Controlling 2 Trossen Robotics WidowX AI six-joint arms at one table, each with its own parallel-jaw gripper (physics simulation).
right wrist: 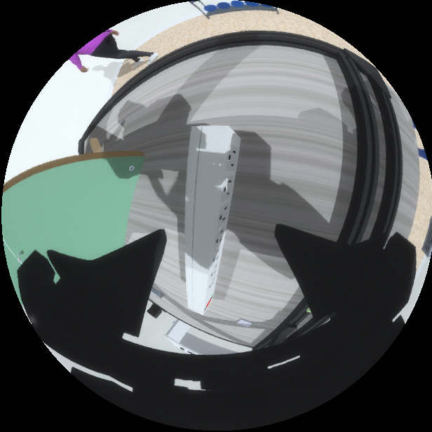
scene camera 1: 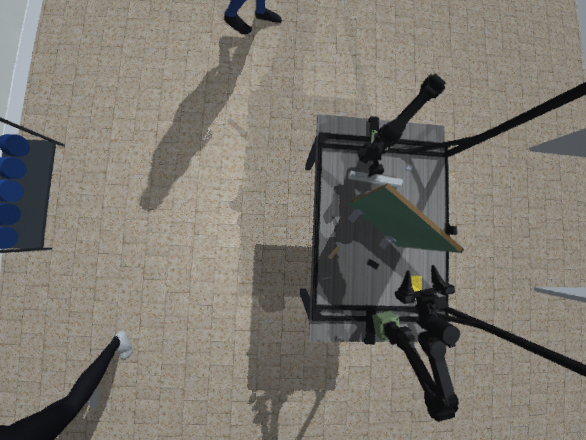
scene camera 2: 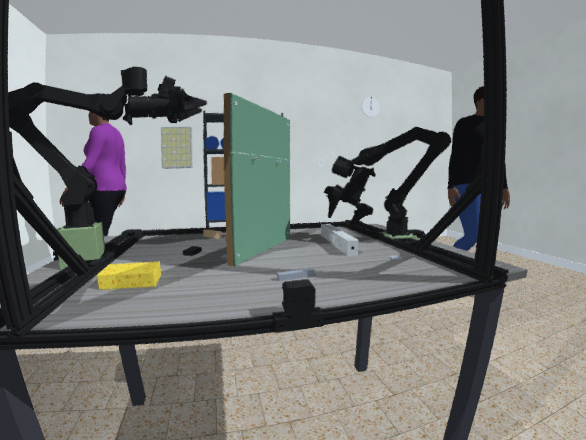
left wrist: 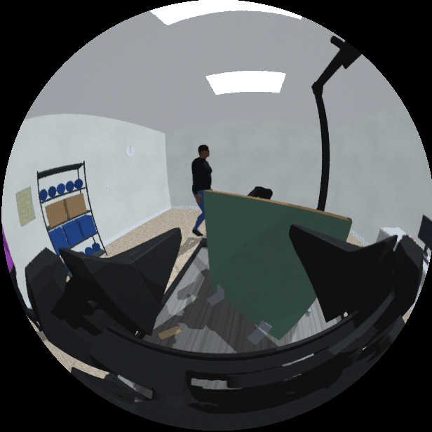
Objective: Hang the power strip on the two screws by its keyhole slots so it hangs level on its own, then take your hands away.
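Where they show: left gripper, fingertip midpoint: [scene camera 1: 420, 267] [scene camera 2: 204, 106]; right gripper, fingertip midpoint: [scene camera 1: 366, 169] [scene camera 2: 339, 222]; left arm's base at its link origin: [scene camera 1: 390, 329] [scene camera 2: 79, 225]; right arm's base at its link origin: [scene camera 2: 397, 233].
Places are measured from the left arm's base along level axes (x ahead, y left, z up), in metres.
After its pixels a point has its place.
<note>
The white power strip [scene camera 1: 392, 180] @[x 0.726, y -0.182, z -0.059 m] [scene camera 2: 340, 240] @[x 0.707, y -0.178, z -0.072 m] [right wrist: 202, 200] lies on the table, its socket face turned sideways. The green board [scene camera 1: 405, 222] @[x 0.506, y -0.050, z 0.203 m] [scene camera 2: 262, 200] @[x 0.501, y -0.078, z 0.048 m] [left wrist: 255, 255] [right wrist: 65, 200] stands upright beside it. Two small screws [scene camera 2: 254, 160] @[x 0.469, y -0.105, z 0.160 m] [scene camera 2: 278, 162] @[x 0.584, y -0.006, z 0.162 m] stick out of its face near a pale line. My right gripper [scene camera 2: 342, 218] @[x 0.798, y -0.047, z -0.045 m] [right wrist: 221, 232] is open and empty above the strip, fingers pointing down. In the right wrist view the strip runs between its fingertips. My left gripper [scene camera 1: 421, 270] @[x 0.350, y 0.000, z 0.324 m] [scene camera 2: 204, 103] @[x 0.350, y 0.000, z 0.324 m] [left wrist: 237, 231] is open and empty, raised on the board's other side. The keyhole slots do not show.
A yellow sponge [scene camera 1: 416, 283] @[x 0.166, y -0.216, z -0.072 m] [scene camera 2: 129, 275] @[x 0.145, y -0.242, z -0.076 m] lies below the left gripper. A black block [scene camera 1: 373, 263] @[x 0.308, y -0.009, z -0.090 m] [scene camera 2: 192, 250] @[x 0.300, y -0.031, z -0.090 m] and a wooden piece [scene camera 1: 333, 253] @[x 0.398, y 0.197, z -0.079 m] [scene camera 2: 212, 234] @[x 0.399, y 0.181, z -0.091 m] [left wrist: 169, 332] lie behind the board. A grey foot [scene camera 2: 295, 274] @[x 0.481, y -0.325, z -0.093 m] sits near the board's base. Black rails [scene camera 2: 150, 336] @[x 0.184, y -0.429, z -0.115 m] edge the table.
</note>
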